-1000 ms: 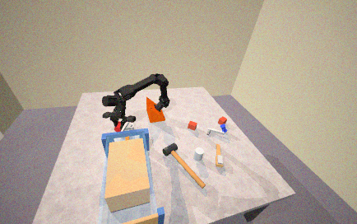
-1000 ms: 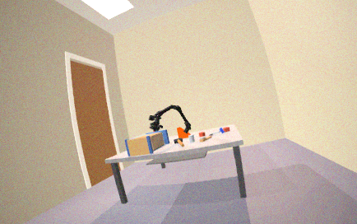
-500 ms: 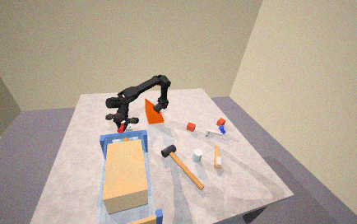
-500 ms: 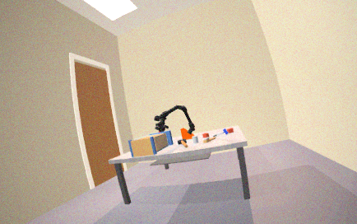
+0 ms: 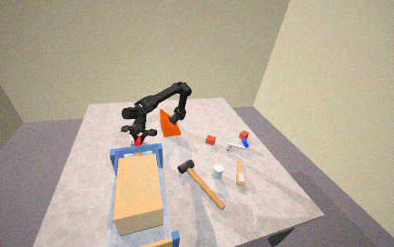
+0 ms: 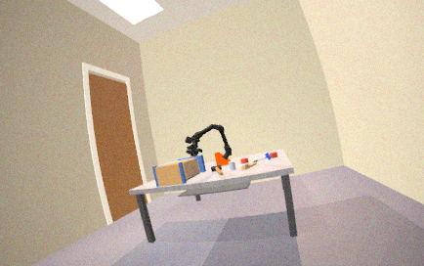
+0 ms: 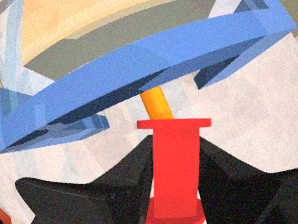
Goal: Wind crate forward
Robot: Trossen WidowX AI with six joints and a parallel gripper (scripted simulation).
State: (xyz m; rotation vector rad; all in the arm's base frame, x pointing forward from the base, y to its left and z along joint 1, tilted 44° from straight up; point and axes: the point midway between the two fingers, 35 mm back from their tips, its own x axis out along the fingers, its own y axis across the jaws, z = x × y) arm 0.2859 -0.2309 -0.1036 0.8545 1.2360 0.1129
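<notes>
The red-handled winch handle is 50 mm behind my gripper tip and 30 mm below it. The rest, counted from my gripper tip: red grip 10 mm behind, 10 mm to the left; frame 50 mm ahead, 30 mm below; grey hand winch 130 mm behind, 10 mm to the right, 100 mm below.
</notes>
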